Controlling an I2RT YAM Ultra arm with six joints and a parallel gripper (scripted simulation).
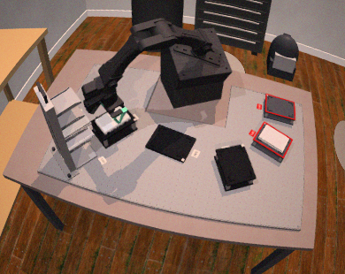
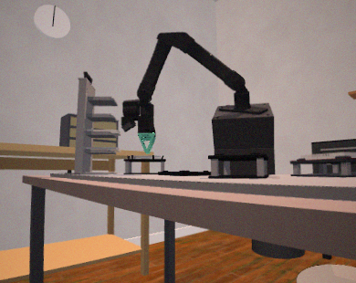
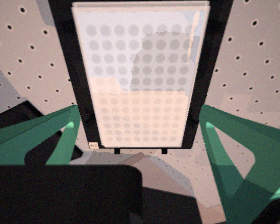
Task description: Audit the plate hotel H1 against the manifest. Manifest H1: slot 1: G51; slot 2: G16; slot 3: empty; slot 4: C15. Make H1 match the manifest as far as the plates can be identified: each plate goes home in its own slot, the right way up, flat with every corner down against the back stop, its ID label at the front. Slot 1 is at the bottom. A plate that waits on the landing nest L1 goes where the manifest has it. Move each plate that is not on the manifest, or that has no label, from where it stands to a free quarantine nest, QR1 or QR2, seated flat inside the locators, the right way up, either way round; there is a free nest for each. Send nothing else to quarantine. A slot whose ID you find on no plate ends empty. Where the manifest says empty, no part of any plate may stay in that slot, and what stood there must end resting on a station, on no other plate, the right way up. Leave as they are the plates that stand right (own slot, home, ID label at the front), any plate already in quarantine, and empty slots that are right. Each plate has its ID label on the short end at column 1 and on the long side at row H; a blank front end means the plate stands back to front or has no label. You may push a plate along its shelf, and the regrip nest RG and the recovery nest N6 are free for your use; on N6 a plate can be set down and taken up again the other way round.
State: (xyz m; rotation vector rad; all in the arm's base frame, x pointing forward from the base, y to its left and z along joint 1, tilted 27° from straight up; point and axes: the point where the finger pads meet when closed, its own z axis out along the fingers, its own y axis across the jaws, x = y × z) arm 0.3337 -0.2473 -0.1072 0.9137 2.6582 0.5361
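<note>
Now: the black regrip nest 4 cm below my hand. Round my hand: recovery nest N6: 24 cm to the left, 9 cm below; then RG label: 9 cm below, 8 cm behind, 6 cm to the left; then H1 tag: 16 cm ahead, 9 cm below, 1 cm to the left.
</note>
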